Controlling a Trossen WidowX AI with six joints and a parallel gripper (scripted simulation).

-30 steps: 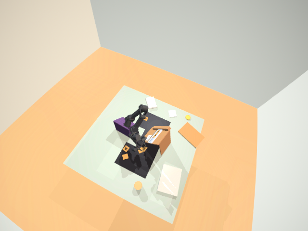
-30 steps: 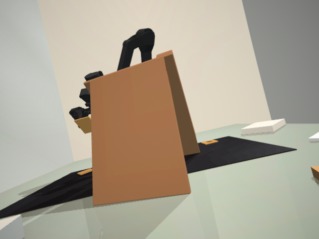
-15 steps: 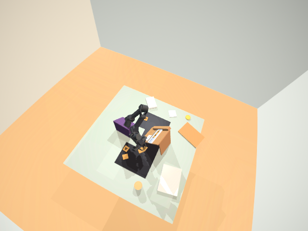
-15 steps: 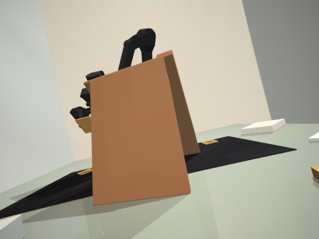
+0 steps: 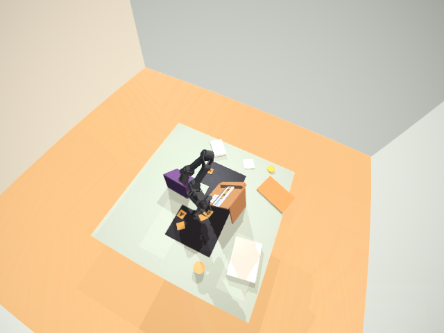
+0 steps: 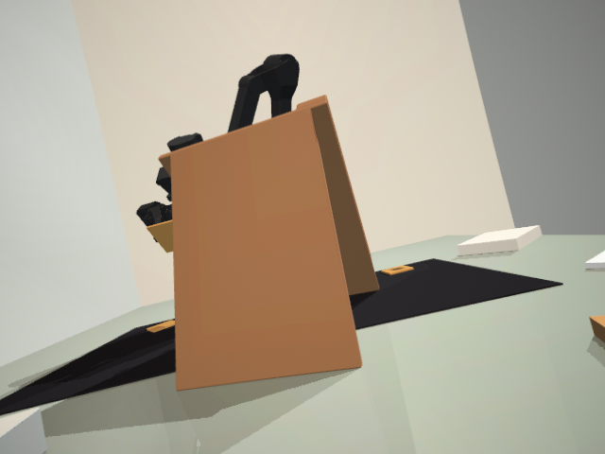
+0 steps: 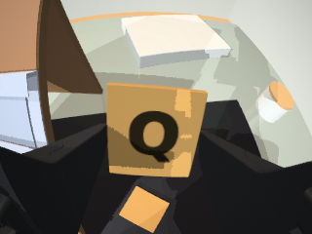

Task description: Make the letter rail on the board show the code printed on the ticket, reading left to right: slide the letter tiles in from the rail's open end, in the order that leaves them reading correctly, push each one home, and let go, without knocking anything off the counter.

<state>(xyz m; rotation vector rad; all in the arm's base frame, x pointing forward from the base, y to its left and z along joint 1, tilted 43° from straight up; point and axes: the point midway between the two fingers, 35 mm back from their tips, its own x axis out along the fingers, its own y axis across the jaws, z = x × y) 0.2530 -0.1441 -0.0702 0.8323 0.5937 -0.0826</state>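
Now: the white ticket 1 cm behind my gripper tip, 16 cm to the left of it and 9 cm below it. Round my gripper tip: black mat: 8 cm behind, 15 cm to the left, 18 cm below; white block: 36 cm ahead, 18 cm to the right, 16 cm below; orange tile marked q: right at my gripper tip.
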